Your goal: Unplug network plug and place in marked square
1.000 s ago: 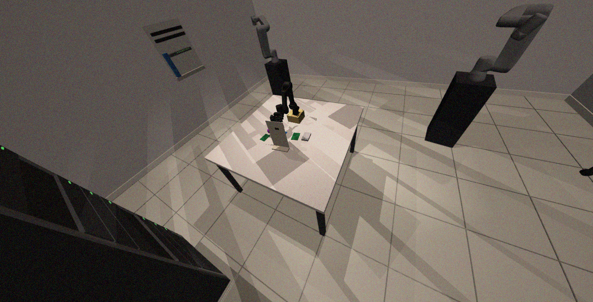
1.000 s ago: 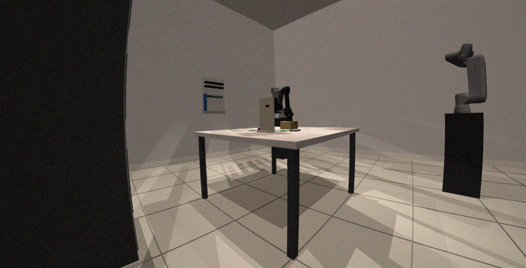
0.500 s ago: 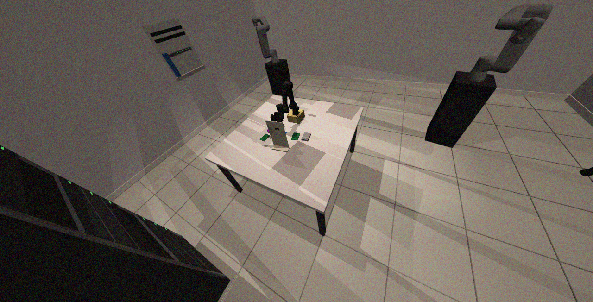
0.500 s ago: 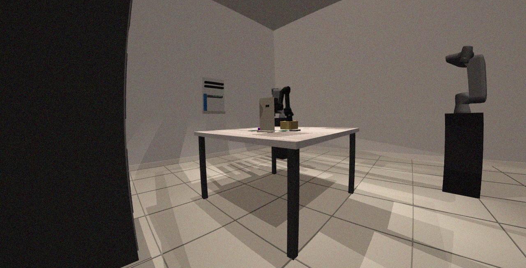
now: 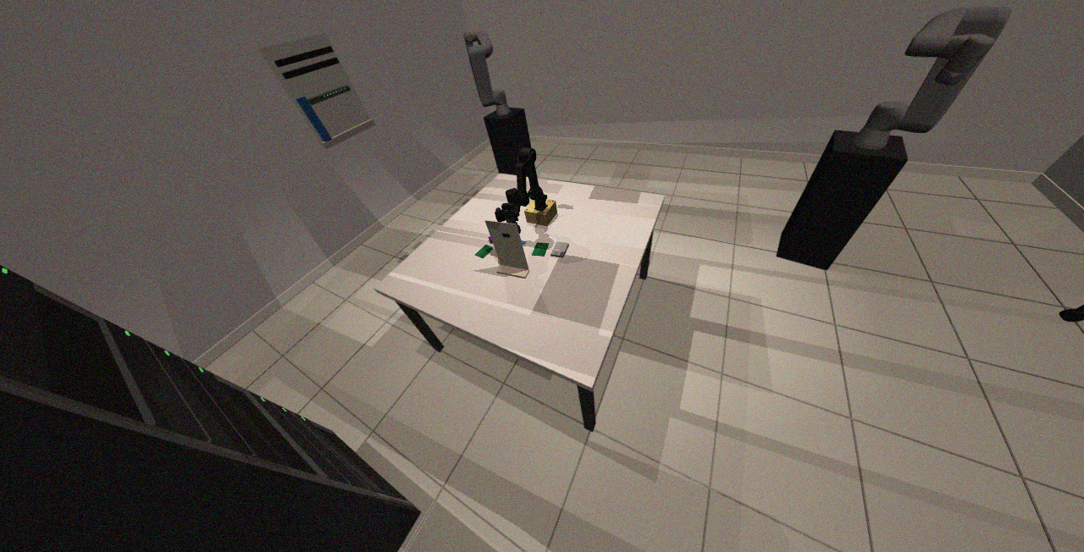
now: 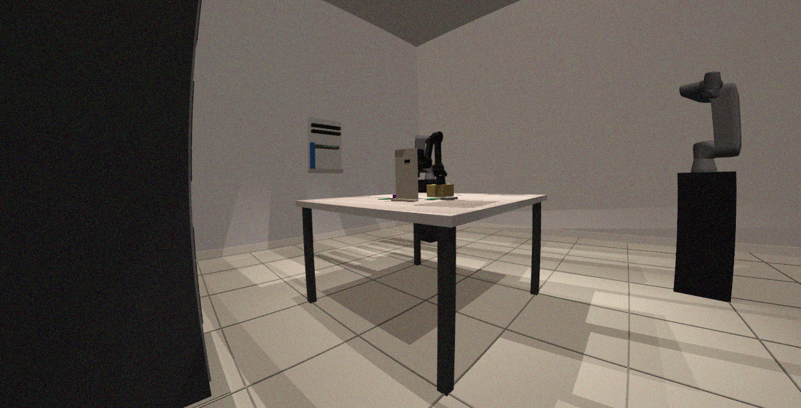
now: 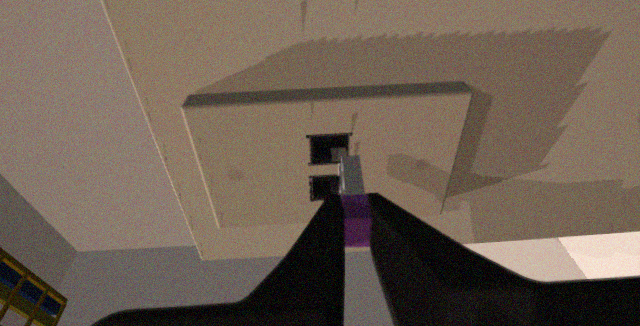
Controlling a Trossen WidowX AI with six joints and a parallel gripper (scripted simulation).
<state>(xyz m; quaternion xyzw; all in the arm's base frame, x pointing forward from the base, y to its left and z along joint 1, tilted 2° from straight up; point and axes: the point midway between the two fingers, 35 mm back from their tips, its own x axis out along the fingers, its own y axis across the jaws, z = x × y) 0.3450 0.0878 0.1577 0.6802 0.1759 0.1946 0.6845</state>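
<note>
Right now the blue marked square is 9 cm behind my gripper tip, 12 cm to the right of it and 24 cm below it. Round my gripper tip: grey piece 19 cm behind, 15 cm to the left, 23 cm below; then upright panel 5 cm ahead, 2 cm to the left, 9 cm below; then network plug right at my gripper tip.
</note>
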